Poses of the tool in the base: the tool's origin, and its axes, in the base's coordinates. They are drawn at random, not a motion.
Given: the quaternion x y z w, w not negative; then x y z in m.
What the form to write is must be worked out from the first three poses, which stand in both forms.
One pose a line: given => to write
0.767 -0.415 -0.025 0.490 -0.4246 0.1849 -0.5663 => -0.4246 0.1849 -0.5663 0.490 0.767 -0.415 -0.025
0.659 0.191 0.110 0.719 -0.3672 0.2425 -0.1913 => -0.3672 0.2425 -0.1913 0.719 0.659 0.191 0.110
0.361 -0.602 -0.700 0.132 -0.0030 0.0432 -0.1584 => -0.0030 0.0432 -0.1584 0.132 0.361 -0.602 -0.700
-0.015 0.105 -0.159 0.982 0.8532 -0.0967 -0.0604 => 0.8532 -0.0967 -0.0604 0.982 -0.015 0.105 -0.159
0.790 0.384 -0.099 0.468 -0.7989 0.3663 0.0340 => -0.7989 0.3663 0.0340 0.468 0.790 0.384 -0.099
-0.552 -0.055 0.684 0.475 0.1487 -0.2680 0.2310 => 0.1487 -0.2680 0.2310 0.475 -0.552 -0.055 0.684
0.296 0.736 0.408 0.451 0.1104 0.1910 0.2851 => 0.1104 0.1910 0.2851 0.451 0.296 0.736 0.408
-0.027 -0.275 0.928 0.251 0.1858 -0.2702 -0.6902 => 0.1858 -0.2702 -0.6902 0.251 -0.027 -0.275 0.928
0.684 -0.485 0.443 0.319 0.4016 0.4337 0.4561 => 0.4016 0.4337 0.4561 0.319 0.684 -0.485 0.443
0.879 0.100 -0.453 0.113 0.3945 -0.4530 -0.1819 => 0.3945 -0.4530 -0.1819 0.113 0.879 0.100 -0.453
